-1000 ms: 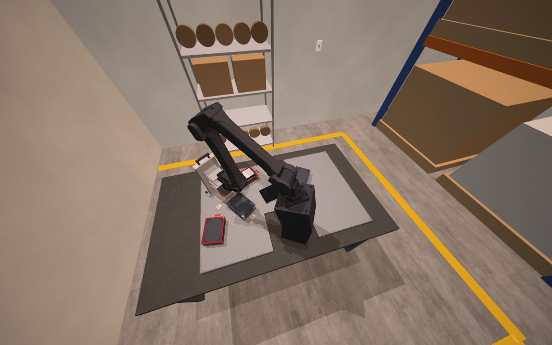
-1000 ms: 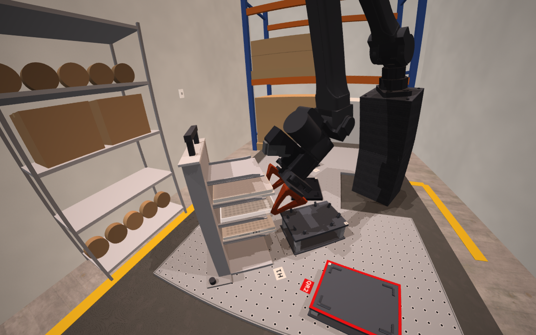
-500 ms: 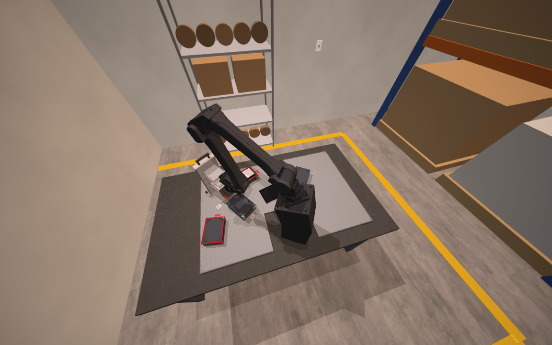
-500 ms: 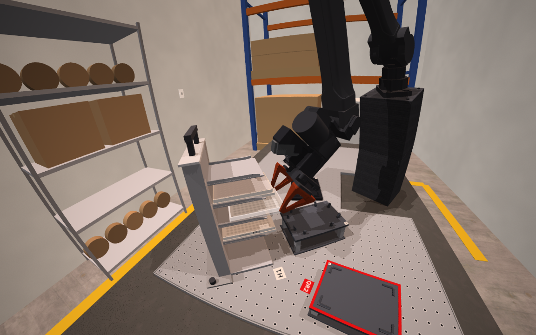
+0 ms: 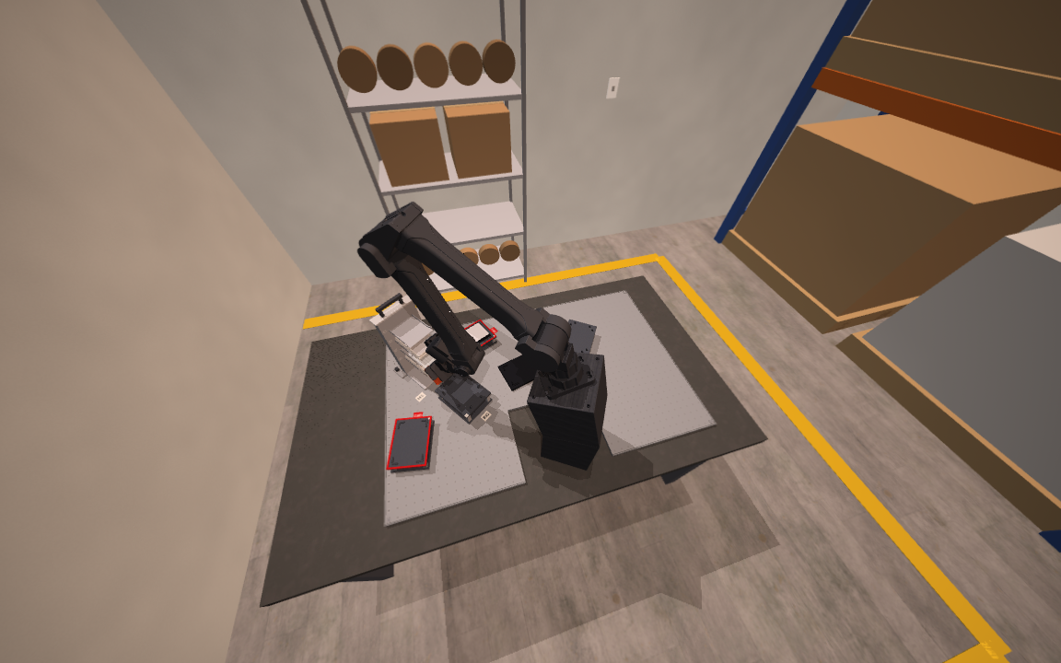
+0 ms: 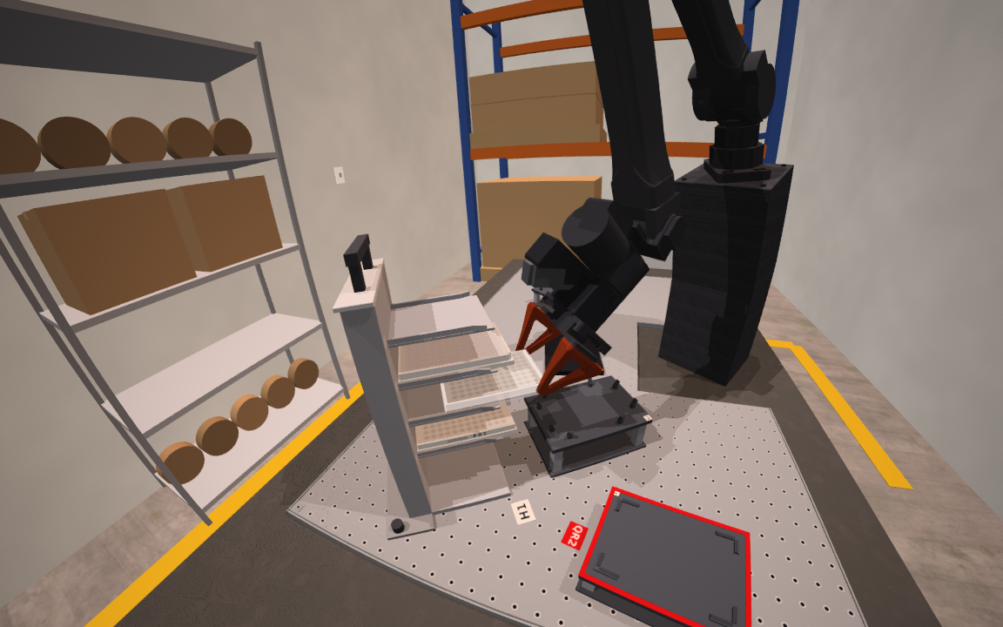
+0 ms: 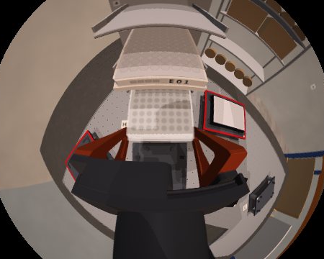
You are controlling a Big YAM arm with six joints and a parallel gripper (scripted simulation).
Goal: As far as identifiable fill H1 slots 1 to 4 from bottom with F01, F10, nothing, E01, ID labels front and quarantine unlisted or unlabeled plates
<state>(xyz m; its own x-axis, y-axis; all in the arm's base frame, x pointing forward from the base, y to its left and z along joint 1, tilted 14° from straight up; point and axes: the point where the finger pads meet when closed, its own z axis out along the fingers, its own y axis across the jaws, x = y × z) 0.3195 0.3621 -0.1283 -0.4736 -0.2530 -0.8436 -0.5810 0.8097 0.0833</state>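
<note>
Right now the dark regrip nest is 10 cm below my hand, 7 cm behind it and 5 cm to the right of it. The rest, counted from my hand: quarantine nest QR1: 17 cm ahead, 12 cm to the right, 12 cm below; H1 deck label: 15 cm below, 11 cm to the left, 2 cm behind; plate hotel H1: 15 cm ahead, 10 cm to the left.
</note>
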